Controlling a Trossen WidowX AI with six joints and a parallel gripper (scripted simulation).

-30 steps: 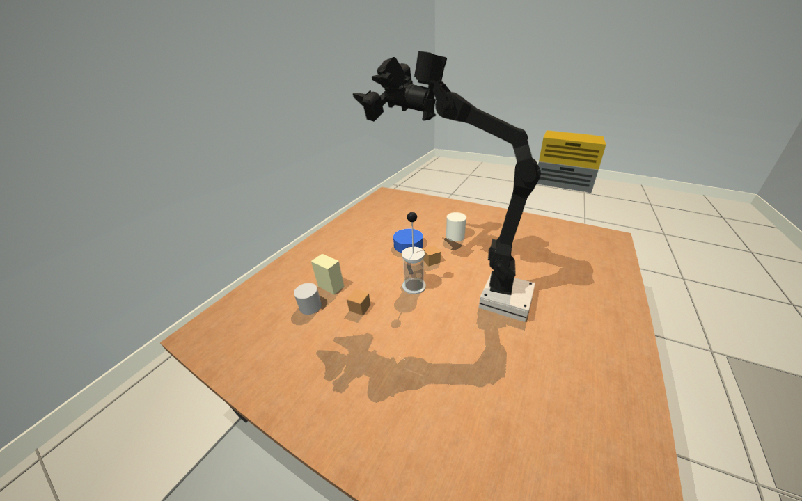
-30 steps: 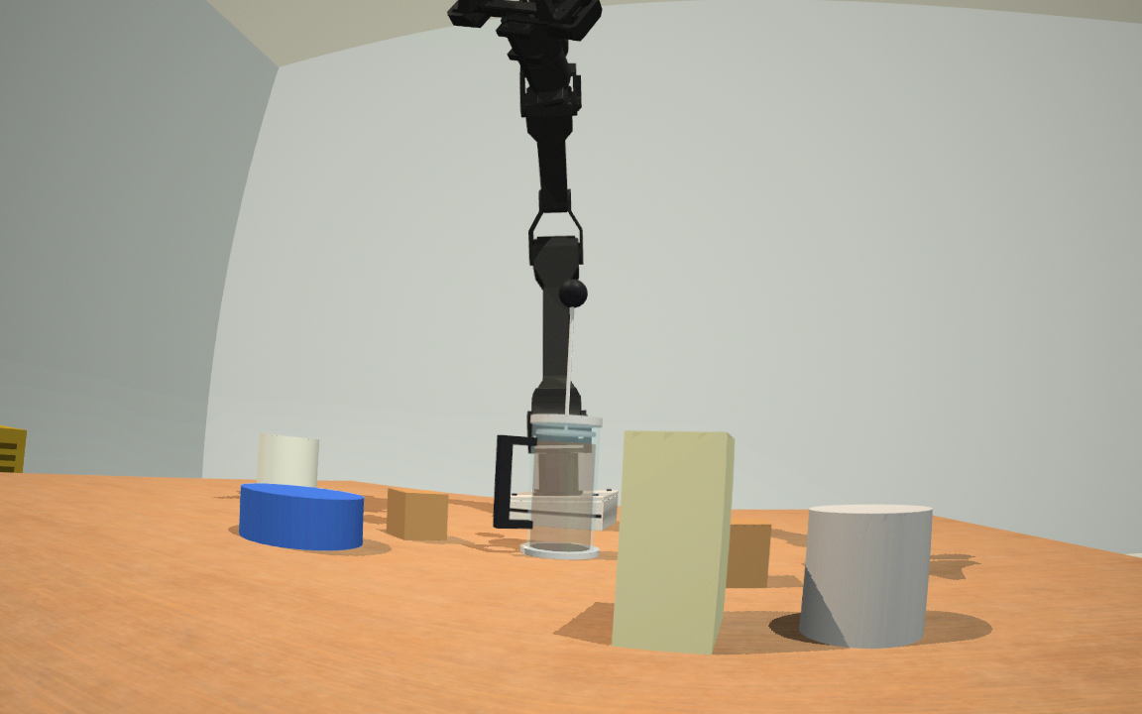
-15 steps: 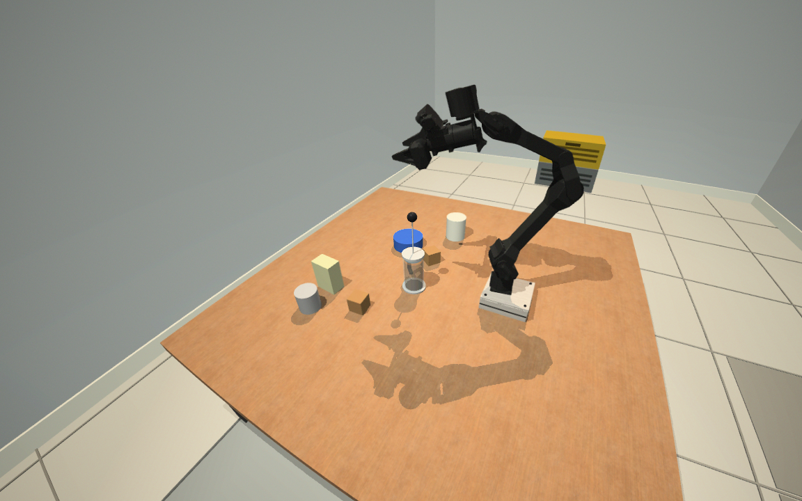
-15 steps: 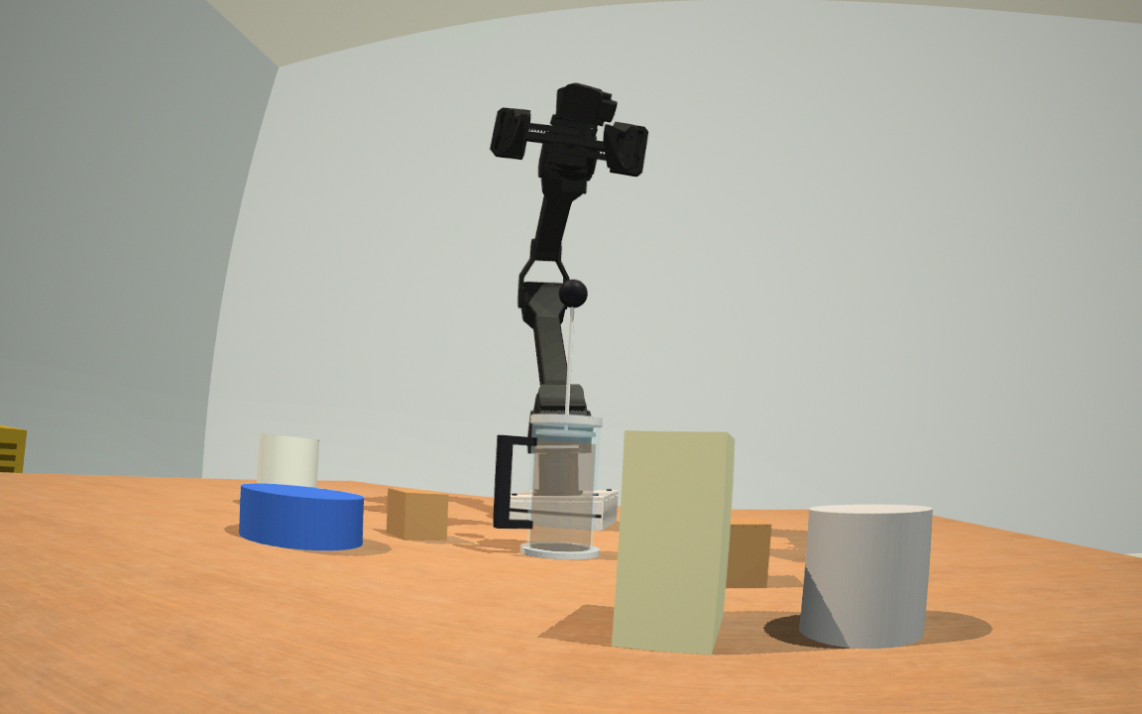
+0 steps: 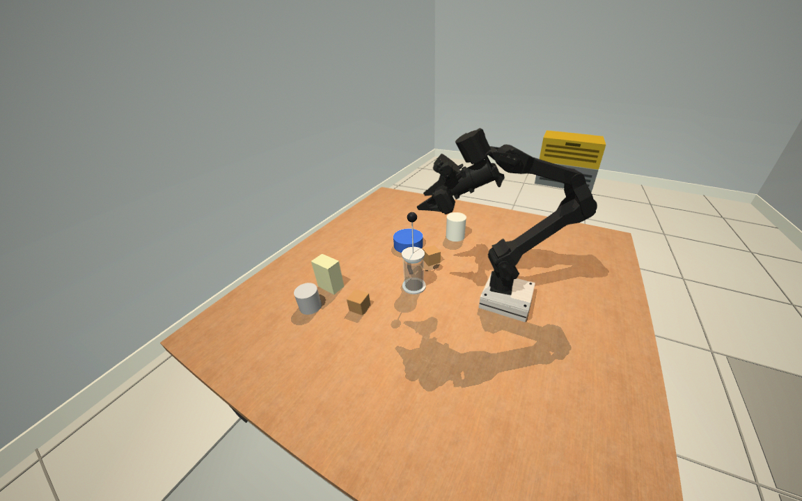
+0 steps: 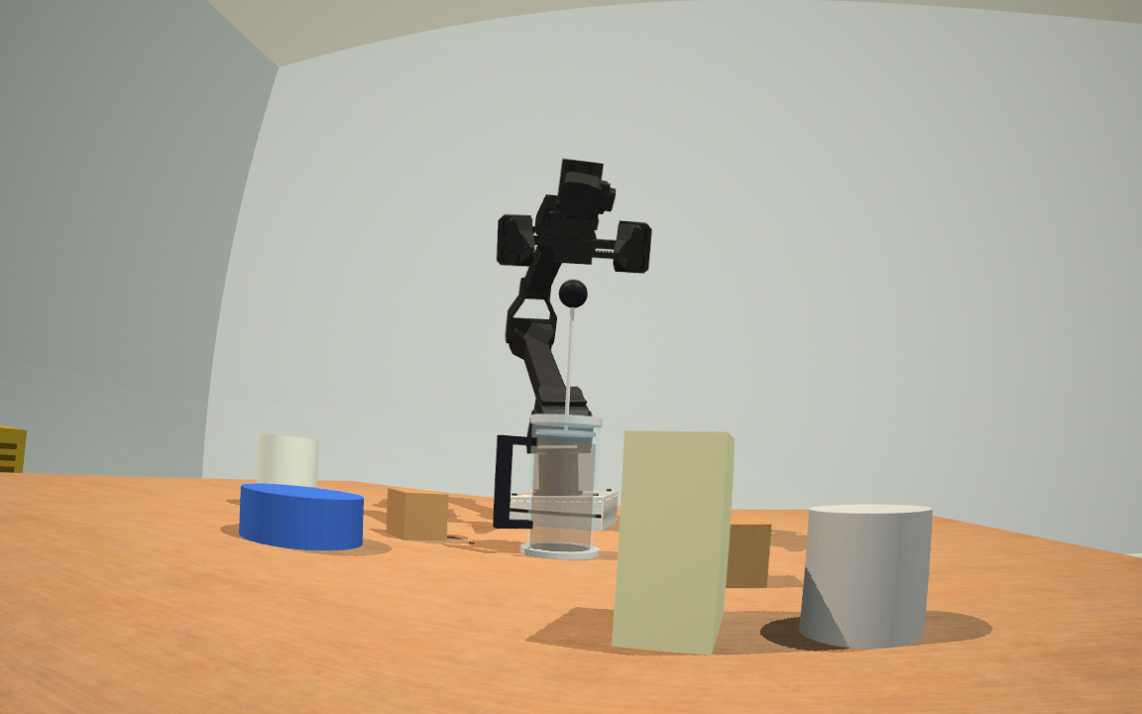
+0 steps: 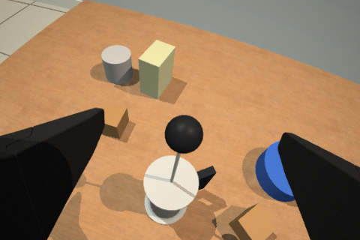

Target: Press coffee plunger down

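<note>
The glass coffee press is 3 cm ahead of my gripper tip, 1 cm to the right of it and 19 cm below it. Round my gripper tip: pale yellow block 30 cm ahead, 10 cm to the left, 26 cm below; then grey cylinder 31 cm ahead, 20 cm to the left, 28 cm below; then blue flat cylinder 13 cm ahead, 23 cm to the right, 29 cm below.
</note>
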